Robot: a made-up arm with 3 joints.
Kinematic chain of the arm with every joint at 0, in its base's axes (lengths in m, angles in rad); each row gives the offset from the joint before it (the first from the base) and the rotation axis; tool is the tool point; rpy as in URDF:
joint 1: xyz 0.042 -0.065 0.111 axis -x
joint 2: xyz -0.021 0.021 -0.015 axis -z
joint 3: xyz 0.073 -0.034 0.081 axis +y
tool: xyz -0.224 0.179 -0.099 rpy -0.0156 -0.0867 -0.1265
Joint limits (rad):
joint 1: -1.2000..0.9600
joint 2: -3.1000..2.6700
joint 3: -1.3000..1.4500
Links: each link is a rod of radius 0.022 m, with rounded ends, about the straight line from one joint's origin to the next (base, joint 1, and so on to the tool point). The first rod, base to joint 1, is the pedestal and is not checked.
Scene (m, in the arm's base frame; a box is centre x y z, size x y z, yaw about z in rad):
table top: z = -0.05
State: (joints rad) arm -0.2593 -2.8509 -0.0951
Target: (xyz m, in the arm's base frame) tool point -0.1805 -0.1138 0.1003
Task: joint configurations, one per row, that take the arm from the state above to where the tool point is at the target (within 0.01 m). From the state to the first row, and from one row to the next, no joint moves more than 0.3 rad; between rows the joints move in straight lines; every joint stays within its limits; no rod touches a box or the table.
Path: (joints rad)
1: -0.1693 -2.5949 -0.0781
2: -0.0793 -2.3389 -0.0611
3: 0.0107 -2.0829 -0.0442
4: 0.1007 -1.8269 -0.0272
5: 0.1907 -1.5709 -0.0102
6: 0.2808 -1.3149 0.0068
7: 0.3708 -1.0589 0.0237

